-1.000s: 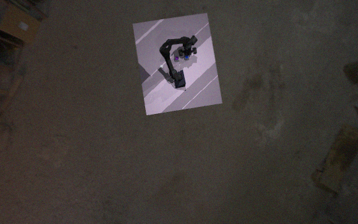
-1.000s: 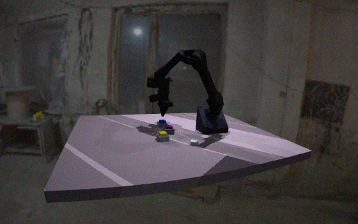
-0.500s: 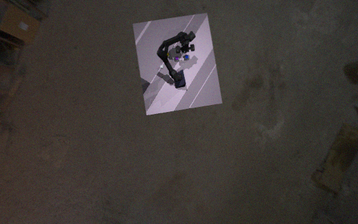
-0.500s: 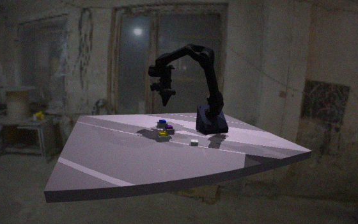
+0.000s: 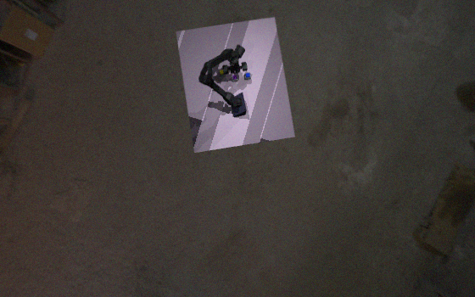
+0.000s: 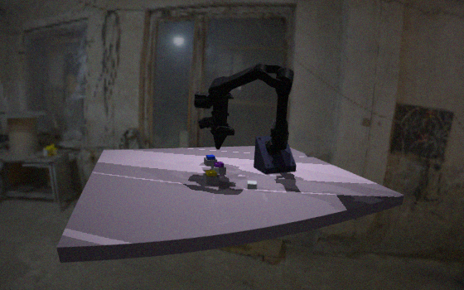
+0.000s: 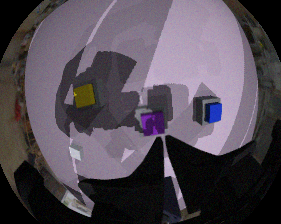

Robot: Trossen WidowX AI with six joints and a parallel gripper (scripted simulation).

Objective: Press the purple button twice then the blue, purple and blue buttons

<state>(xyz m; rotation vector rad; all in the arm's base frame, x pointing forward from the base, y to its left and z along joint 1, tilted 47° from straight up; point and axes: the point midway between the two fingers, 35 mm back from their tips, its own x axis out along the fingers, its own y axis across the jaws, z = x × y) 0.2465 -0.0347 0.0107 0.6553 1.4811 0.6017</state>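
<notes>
My gripper tip is now 10 mm past the purple button and 60 mm above it. Also, from my gripper tip: blue button 10 mm behind, 110 mm to the right, 60 mm below; white block 60 mm behind, 200 mm to the left, 80 mm below; yellow button 60 mm ahead, 100 mm to the left, 60 mm below.
</notes>
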